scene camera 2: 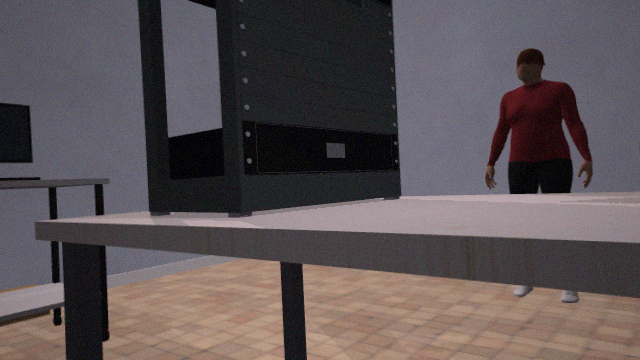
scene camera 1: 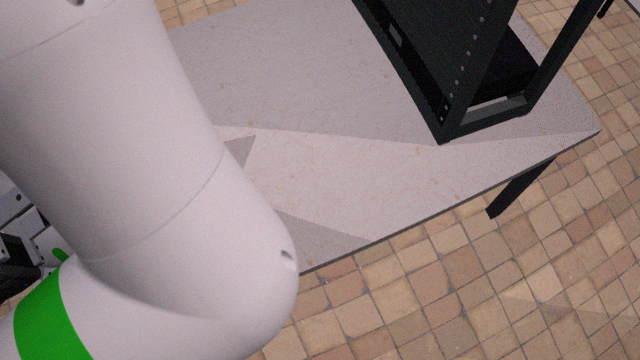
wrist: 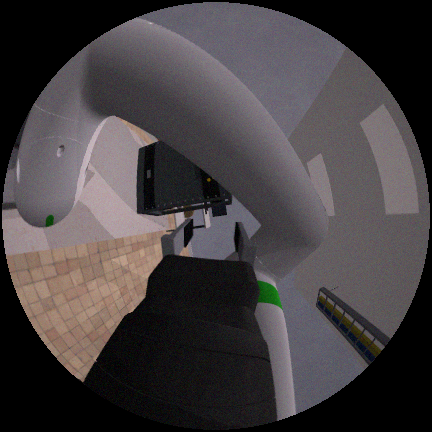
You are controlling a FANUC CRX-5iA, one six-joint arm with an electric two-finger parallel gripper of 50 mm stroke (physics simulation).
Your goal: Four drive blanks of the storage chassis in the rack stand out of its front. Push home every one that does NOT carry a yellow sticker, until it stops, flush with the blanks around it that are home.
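Frame: origin at the arm's base, x left, y back, z up, level; metres.
Where they show: gripper, fingertip midpoint: [wrist: 213, 228].
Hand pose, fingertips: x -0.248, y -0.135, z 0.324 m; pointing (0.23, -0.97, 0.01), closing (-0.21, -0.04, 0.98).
Things, the pixels of their centre, and the offset from my fingertips. "spot": a spot on its surface instead. Level surfaces: height alone.
- yellow dot, surface spot: [wrist: 209, 179] spot: dx +0.222, dy -0.548, dz -0.049 m
- black unit with a grey label, surface spot: [scene camera 2: 335, 150] spot: dx +0.373, dy -0.605, dz -0.455 m
- table, surface height: dz -0.570 m
The dark rack [scene camera 1: 562, 62] [scene camera 2: 232, 100] [wrist: 172, 175] stands on the table. In the wrist view a yellow dot [wrist: 209, 179] shows on a black band of the rack's front, near its top. The separate drive blanks are too small there to tell apart, and the arm partly covers that end. The rack's upper part is cut off in both scene views. My gripper [wrist: 213, 228] is open and empty. Its fingers are well short of the rack, which appears beyond them, up and to the left. The gripper cannot be made out clearly in scene camera 1.
My white arm [scene camera 1: 150, 150] [wrist: 200, 100] bends large across the left of scene camera 1 and over the wrist view. A black unit with a grey label [scene camera 2: 335, 150] sits low in the rack. The table [scene camera 1: 340, 175] [scene camera 2: 425, 220] extends before it. A person in red [scene camera 2: 540, 120] stands behind.
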